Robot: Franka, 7 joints.
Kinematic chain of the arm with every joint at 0, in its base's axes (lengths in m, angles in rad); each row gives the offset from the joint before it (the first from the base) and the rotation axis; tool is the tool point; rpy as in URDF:
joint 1: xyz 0 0 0.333 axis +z
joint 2: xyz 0 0 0 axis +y
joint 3: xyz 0 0 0.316 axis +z
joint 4: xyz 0.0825 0 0 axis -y
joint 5: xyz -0.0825 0 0.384 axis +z
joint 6: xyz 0 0 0 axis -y
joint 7: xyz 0.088 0 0 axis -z
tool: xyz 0 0 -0.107 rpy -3.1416 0 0
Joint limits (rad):
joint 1: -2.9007..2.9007
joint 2: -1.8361..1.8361
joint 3: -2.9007..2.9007
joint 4: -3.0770..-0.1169
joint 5: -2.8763..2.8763
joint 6: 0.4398..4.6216
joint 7: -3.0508..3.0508
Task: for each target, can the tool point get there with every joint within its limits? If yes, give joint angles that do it. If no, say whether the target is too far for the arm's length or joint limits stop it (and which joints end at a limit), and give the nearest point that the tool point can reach.
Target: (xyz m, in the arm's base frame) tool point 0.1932 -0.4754 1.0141
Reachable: yes | joints -1.3431 0.2912 0.2643 -0.5832 -1.3379 2.4710 -0.6735
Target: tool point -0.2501 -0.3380 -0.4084
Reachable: no: joint limits stop it (at a limit: joint 2) | nearest point -0.2414 -0.3262 -0.3465 | short by 0.064 m
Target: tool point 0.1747 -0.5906 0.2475
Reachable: yes | joints -0.3886 1.3072 -1.0175 -1.4710 2.3251 3.7343 -1.2583
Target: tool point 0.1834 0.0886 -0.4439
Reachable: no: joint limits stop it (at a limit: joint 2) | nearest point 0.1936 0.0935 -0.3564 | short by 0.088 m
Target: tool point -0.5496 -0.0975 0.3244
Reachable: yes | joints -1.6241 1.2974 -1.5025 -1.9941 0.0732 1.9094 0.1644
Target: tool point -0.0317 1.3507 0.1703
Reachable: no: too far | nearest point -0.0200 0.8515 0.2304 | short by 0.503 m
